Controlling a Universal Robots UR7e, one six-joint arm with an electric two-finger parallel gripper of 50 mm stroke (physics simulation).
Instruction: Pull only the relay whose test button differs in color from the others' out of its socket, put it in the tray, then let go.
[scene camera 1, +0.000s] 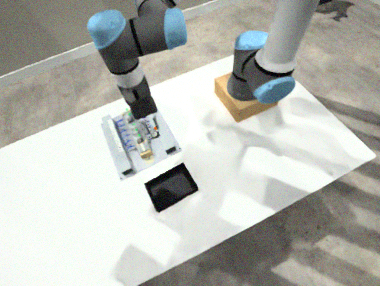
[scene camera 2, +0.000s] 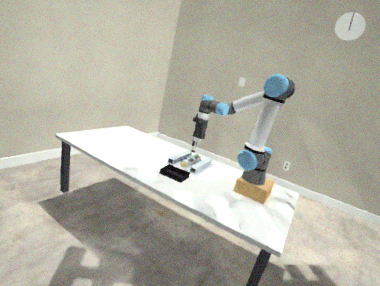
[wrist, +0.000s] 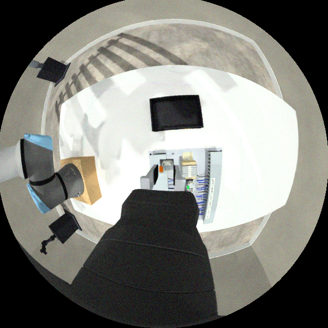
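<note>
The wrist view shows the gripper (wrist: 165, 170), and there's a relay panel (wrist: 199, 154) in it too.
</note>
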